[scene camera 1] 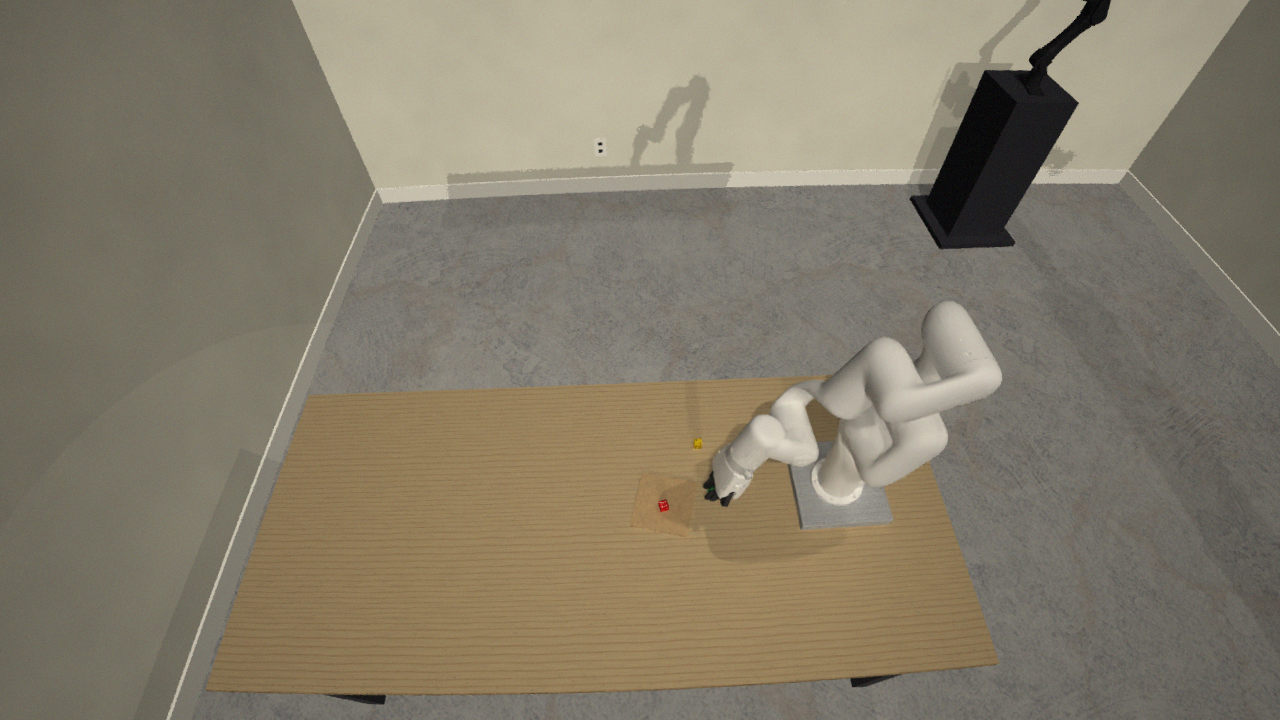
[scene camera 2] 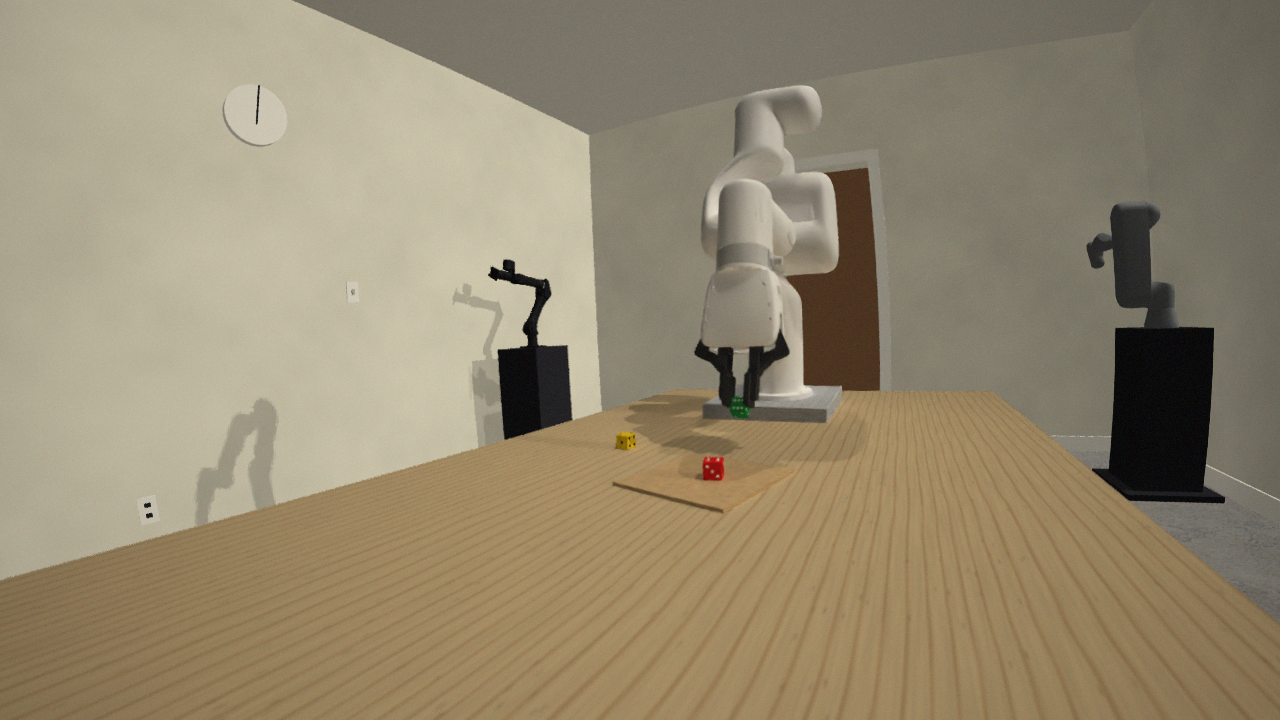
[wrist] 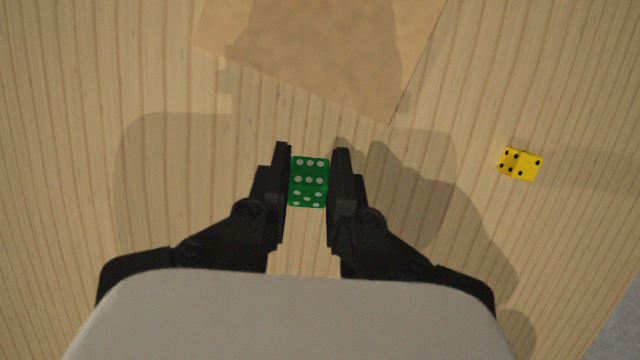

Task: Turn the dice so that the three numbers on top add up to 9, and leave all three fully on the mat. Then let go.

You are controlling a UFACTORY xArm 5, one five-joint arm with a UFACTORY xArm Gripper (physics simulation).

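Places are measured from the arm's base along level axes (x right, y ahead, z up), in millimetres.
Pixels of known places: gripper, fingertip midpoint: (scene camera 1: 709, 493) (scene camera 2: 738, 406) (wrist: 309, 168); arm's base at its link origin: (scene camera 1: 836, 481) (scene camera 2: 778, 394).
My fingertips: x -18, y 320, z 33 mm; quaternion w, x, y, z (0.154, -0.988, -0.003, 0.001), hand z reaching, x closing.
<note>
Ahead of a thing's pixels: the offset from my fingertips to its top centre. Level surfaces: height alone.
My gripper (scene camera 1: 716, 494) (scene camera 2: 739, 399) (wrist: 309, 168) is shut on the green die {dx +0, dy -9, dz +10 mm} (scene camera 2: 739, 409) (wrist: 309, 181) and holds it above the table, on the base side of the mat. In the wrist view the green die shows a six face and a five face. The red die {dx -5, dy +108, dz -38 mm} (scene camera 1: 663, 505) (scene camera 2: 713, 468) sits on the tan mat {dx +5, dy +105, dz -58 mm} (scene camera 1: 646, 521) (scene camera 2: 716, 497) (wrist: 320, 60); its top number is too small to read surely. The yellow die {dx +159, dy +4, dz -42 mm} (scene camera 1: 697, 443) (scene camera 2: 625, 440) (wrist: 520, 164) lies on the table off the mat, with a four face and a two face in the wrist view. The red die does not show in the wrist view.
The wooden table {dz -62 mm} (scene camera 1: 429, 555) (scene camera 2: 554, 582) carries the arm's grey base plate (scene camera 1: 845, 514) (scene camera 2: 769, 411), behind the gripper in scene camera 2. A black pedestal (scene camera 1: 989, 152) (scene camera 2: 535, 389) with another arm stands away from the table.
</note>
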